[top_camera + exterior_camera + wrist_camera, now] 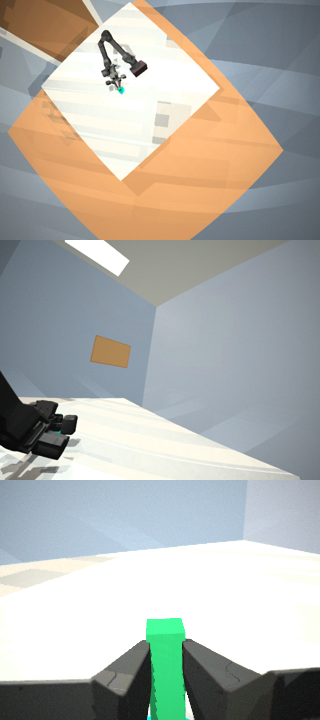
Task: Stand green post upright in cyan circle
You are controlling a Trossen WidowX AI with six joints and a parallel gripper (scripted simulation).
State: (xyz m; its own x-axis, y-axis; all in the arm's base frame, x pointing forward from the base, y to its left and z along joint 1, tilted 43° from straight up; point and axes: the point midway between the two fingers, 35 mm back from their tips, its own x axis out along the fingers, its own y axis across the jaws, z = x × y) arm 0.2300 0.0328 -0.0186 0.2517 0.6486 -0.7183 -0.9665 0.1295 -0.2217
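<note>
The green post is 20 mm below my gripper tip. From my gripper tip the other things lie so: cyan circle (70 mm below).
</note>
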